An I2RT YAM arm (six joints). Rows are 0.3 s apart.
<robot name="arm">
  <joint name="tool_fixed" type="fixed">
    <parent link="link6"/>
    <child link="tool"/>
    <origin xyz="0 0 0" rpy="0 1.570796 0"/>
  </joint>
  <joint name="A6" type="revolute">
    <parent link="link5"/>
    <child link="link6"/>
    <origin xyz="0.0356 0 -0.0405" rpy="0 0 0"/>
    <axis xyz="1 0 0"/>
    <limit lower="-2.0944" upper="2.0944"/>
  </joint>
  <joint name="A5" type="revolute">
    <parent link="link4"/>
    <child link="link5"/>
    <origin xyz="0.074 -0.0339 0.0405" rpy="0 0 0"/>
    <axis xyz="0 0 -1"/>
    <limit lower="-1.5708" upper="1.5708"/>
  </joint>
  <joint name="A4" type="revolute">
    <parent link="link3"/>
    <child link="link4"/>
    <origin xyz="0.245 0.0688 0.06" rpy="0 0 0"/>
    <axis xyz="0 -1 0"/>
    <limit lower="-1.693" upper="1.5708"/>
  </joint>
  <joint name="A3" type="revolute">
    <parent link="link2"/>
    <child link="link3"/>
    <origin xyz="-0.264 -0.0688 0" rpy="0 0 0"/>
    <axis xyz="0 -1 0"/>
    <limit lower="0" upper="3.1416"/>
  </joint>
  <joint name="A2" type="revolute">
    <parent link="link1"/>
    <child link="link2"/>
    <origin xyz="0.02 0.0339 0.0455" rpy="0 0 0"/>
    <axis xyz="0 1 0"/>
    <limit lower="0" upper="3.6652"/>
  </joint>
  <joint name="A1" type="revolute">
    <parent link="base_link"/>
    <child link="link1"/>
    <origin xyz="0 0 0.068" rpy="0 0 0"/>
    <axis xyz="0 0 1"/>
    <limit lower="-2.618" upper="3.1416"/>
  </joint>
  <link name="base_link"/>
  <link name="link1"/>
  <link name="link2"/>
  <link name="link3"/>
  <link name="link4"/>
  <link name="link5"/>
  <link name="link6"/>
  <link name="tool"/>
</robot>
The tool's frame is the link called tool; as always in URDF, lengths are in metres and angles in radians.
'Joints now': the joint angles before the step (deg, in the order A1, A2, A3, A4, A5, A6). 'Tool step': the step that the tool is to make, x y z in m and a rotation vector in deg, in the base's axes. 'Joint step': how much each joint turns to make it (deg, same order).
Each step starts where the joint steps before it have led.
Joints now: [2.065 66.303 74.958 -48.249 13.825 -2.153]
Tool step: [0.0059 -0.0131 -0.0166 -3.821 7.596 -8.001]
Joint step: [-2.259 3.037 0.180 -5.206 6.704 1.348]
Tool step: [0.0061 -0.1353 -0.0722 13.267 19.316 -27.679]
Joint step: [-29.632 15.578 0.412 -7.544 -7.382 2.760]
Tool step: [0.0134 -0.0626 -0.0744 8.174 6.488 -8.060]
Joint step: [-8.596 15.110 -0.001 5.100 -3.149 0.299]
